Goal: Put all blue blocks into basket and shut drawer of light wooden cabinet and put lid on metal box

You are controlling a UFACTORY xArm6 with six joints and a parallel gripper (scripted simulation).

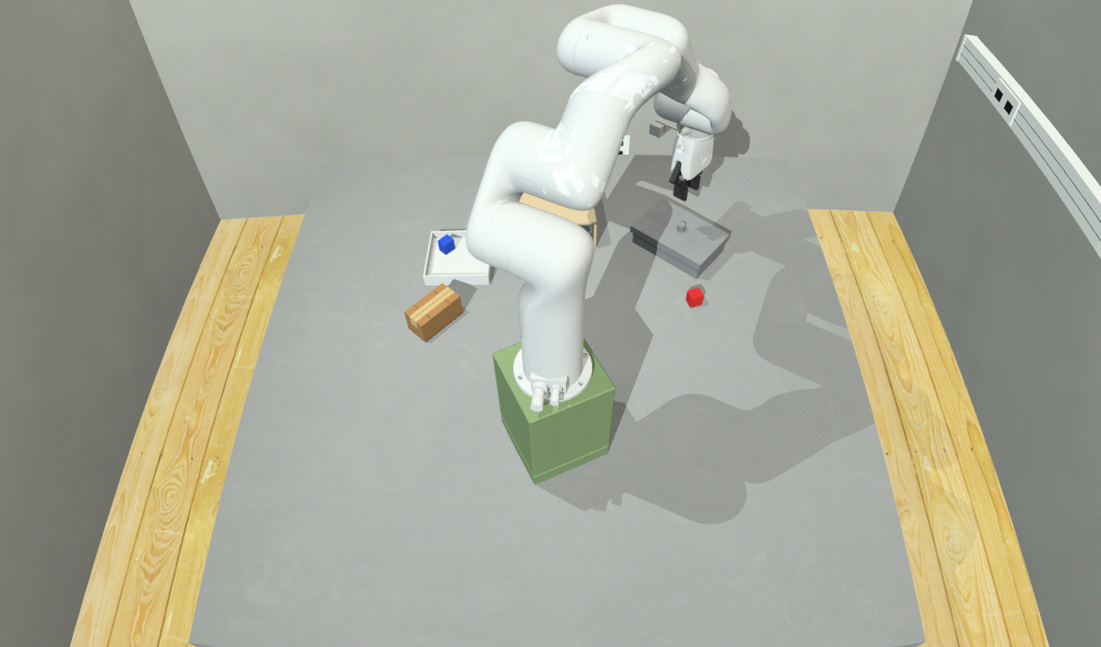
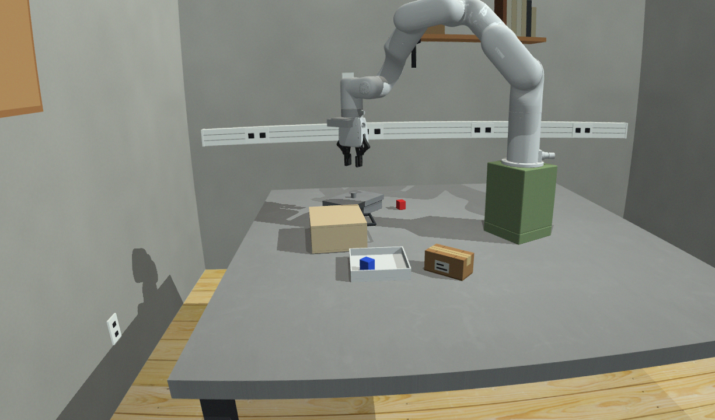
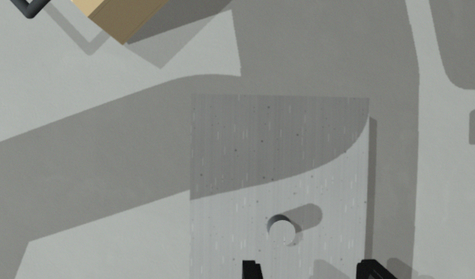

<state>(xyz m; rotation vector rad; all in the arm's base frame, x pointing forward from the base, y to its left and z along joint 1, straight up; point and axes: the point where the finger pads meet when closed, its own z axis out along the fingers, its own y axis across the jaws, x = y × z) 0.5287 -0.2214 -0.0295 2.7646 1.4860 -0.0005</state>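
Right now my hand is 14 cm above the grey metal lid. Also, from my hand: light wooden cabinet (2 cm ahead, 30 cm to the left, 15 cm below); dark metal box (16 cm below); red block (17 cm behind, 4 cm to the right, 17 cm below).
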